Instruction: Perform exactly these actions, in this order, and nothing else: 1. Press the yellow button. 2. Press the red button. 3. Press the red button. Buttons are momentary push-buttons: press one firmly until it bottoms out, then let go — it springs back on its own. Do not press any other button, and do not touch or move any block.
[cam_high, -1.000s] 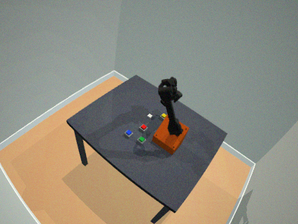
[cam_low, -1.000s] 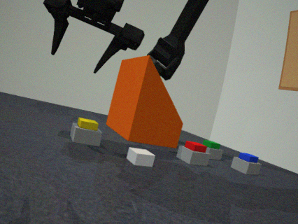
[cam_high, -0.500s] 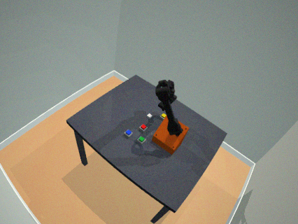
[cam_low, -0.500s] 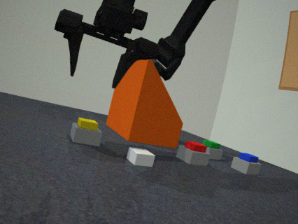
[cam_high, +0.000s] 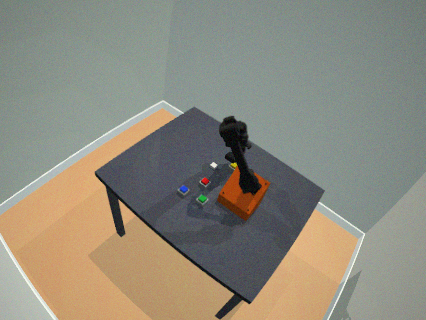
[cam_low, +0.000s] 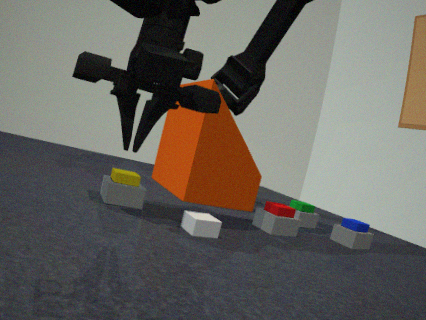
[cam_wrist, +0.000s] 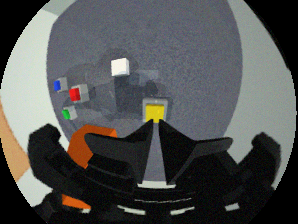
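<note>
My gripper tip is now 3 cm above the yellow button. The rest, counted from my gripper tip: green button 5 cm behind, 32 cm to the left, 3 cm below; then red button 2 cm ahead, 22 cm to the left, 3 cm below; then white block 8 cm ahead, 8 cm to the left, 6 cm below.
</note>
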